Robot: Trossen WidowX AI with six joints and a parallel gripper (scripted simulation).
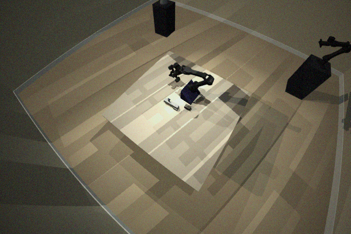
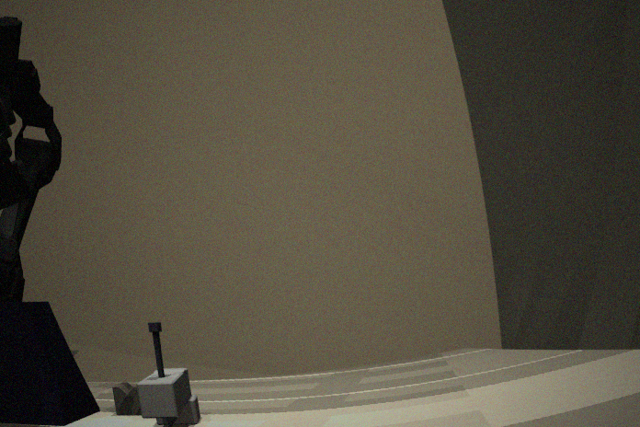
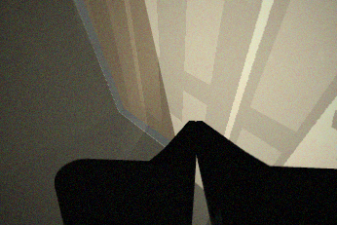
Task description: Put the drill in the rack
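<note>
Right now my gripper tip is 170 mm short of the blue key, 110 mm to the right of it and 180 mm above it. Also, from my gripper tip: small dark block: 90 mm ahead, 310 mm to the left, 260 mm below; then drill: 170 mm ahead, 170 mm to the left, 230 mm below.
</note>
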